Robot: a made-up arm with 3 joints. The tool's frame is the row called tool.
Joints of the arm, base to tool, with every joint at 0 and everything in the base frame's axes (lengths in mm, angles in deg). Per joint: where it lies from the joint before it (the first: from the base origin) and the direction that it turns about. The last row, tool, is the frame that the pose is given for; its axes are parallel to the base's.
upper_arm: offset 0 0 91 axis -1 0 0
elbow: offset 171 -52 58 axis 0 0 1
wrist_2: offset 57 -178 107 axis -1 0 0
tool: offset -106 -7 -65
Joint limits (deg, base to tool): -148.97..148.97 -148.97..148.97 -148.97..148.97
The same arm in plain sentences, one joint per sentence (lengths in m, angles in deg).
The arm has three revolute joints in a row. What follows holds with every joint at zero, and every direction is one of the base frame's.
The first joint is mounted 0.091 m along +z from the base frame's origin and turns about -x, from -148.97 to 148.97 deg.
The second joint is mounted 0.171 m along +x and 0.052 m along -y and 0.058 m along +z from the first joint and turns about +z, from -148.97 to 148.97 deg.
The third joint is mounted 0.057 m along +x and 0.178 m along -y and 0.107 m along +z from the second joint and turns about -x, from -148.97 to 148.97 deg.
The tool frame, which is the frame that the pose is given for, is mounted 0.106 m along -x and 0.007 m along -y and 0.065 m along -z from the third joint; its axes are parallel to the base frame's.

